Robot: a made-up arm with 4 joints. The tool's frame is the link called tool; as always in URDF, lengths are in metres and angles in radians. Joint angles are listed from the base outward. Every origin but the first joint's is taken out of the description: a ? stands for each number. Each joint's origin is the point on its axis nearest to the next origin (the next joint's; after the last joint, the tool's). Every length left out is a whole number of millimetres.
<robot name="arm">
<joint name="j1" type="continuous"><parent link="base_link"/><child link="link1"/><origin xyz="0.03 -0.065 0.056" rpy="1.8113 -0.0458 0.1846"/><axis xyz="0 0 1"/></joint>
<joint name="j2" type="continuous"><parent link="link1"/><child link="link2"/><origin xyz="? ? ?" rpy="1.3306 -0.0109 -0.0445"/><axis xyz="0 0 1"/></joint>
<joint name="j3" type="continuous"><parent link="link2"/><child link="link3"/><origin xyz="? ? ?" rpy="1.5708 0 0.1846"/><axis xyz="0 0 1"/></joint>
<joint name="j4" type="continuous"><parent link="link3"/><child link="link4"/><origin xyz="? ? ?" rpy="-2.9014 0.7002 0.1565"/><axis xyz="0 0 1"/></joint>
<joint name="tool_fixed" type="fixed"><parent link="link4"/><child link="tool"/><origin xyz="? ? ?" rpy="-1.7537 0.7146 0"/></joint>
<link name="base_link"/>
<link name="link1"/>
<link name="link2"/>
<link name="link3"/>
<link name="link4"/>
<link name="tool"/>
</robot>
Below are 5 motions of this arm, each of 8 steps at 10 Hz.
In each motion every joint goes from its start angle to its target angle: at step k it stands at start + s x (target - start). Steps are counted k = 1, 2, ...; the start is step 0. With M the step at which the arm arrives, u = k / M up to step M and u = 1 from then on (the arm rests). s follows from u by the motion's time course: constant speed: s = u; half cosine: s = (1 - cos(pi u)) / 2; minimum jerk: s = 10 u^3 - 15 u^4 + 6 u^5.
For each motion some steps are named. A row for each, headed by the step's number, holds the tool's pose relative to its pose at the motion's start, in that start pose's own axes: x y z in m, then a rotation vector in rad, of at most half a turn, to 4 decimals.
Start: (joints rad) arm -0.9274 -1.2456 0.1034 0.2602
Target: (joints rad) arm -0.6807 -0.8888 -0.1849 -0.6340
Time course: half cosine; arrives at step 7
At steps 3, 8:
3: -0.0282 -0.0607 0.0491 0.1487 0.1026 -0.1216
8: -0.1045 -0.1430 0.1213 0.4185 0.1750 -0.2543

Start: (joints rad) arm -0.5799 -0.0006 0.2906 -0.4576
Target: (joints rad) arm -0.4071 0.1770 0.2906 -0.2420
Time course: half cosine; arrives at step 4
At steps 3, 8:
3: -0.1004 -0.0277 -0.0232 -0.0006 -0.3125 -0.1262
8: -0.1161 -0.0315 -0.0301 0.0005 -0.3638 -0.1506

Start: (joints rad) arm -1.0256 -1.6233 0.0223 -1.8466
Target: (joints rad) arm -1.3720 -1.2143 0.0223 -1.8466
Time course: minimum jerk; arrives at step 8
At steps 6, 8:
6: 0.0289 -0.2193 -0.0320 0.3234 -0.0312 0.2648
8: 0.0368 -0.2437 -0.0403 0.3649 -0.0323 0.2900

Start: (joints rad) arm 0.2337 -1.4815 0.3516 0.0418
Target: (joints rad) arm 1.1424 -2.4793 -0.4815 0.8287
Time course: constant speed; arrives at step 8
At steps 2, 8:
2: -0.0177 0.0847 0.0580 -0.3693 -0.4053 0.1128
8: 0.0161 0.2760 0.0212 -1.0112 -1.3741 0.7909

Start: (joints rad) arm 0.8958 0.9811 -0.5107 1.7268
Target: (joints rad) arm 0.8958 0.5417 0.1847 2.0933
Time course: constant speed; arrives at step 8
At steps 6, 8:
6: 0.0129 0.0475 0.0446 0.3654 -0.0792 0.2187
8: 0.0200 0.0567 0.0564 0.4965 -0.1424 0.2849

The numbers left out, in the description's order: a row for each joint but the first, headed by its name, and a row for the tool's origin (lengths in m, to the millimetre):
j2: 0.071 0.021 0
j3: 0.177 0.343 0
j4: 0.019 0.047 0
tool: -0.068 0.119 0

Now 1 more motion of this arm.
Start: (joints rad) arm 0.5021 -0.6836 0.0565 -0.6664
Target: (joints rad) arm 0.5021 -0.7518 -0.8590 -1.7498
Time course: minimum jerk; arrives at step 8
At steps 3, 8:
3: 0.0129 -0.0164 0.0132 0.1225 0.0142 0.1666
8: 0.0620 -0.0266 0.0481 0.2569 0.1775 0.6814

